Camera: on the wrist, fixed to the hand. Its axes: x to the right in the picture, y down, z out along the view.
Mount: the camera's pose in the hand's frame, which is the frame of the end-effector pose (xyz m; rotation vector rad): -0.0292 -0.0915 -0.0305 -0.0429 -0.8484 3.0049
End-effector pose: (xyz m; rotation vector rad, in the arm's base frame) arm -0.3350 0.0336 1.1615 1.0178 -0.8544 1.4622
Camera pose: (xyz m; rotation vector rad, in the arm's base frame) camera -0.2477 0.0631 1.1206 0.4107 1.2907 -0.9282
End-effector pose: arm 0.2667 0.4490 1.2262 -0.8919 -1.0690 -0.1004
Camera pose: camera 0.2302 0.3584 1.2510 1.4904 -0.5447 -2.5060
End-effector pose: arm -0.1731 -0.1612 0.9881 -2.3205 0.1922 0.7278
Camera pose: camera -0.1540 -0.1141 1.0751 -0.3636 -2.0681 -1.5647
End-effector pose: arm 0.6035 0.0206 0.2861 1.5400 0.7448 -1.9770
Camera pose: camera 0.5674 0.1091 0.3180 0.1468 -1.3046 0.2006
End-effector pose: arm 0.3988 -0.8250 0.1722 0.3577 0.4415 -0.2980
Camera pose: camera 0.3302 -0.8889 0.1353 0.4380 -1.1751 2.4090
